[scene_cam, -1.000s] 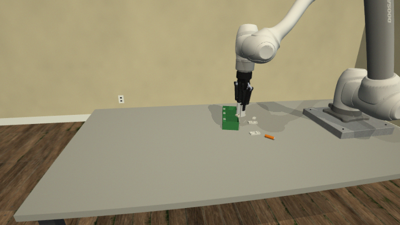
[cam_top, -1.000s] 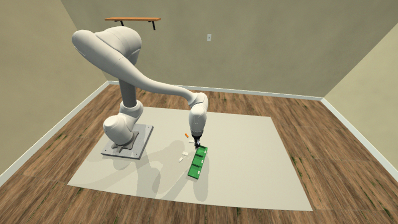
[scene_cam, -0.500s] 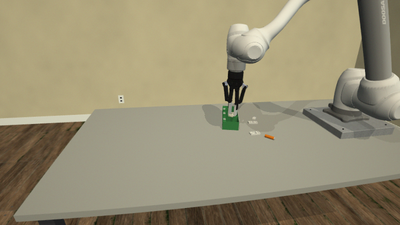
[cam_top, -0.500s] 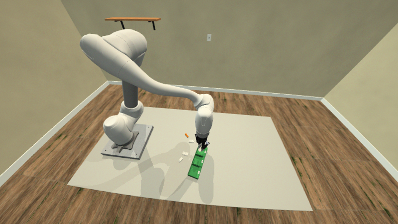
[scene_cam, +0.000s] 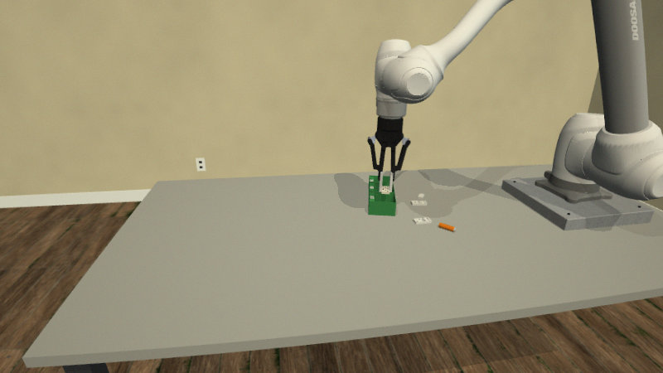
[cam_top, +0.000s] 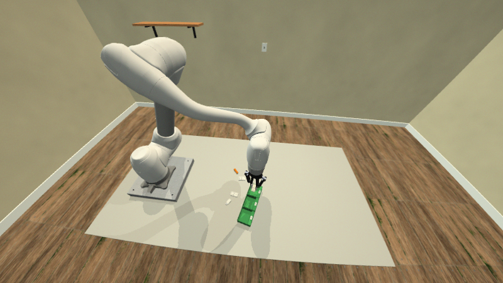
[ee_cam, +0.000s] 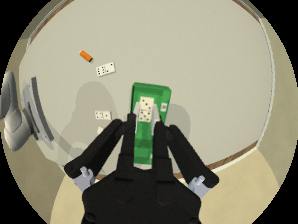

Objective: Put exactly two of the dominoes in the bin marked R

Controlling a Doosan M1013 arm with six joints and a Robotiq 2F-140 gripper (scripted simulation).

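My hand is 16 cm to the right of the orange cylinder, 14 cm past it and 9 cm above it. Round my hand: white block: 17 cm behind, 10 cm below, 8 cm to the right; white domino: 3 cm below.
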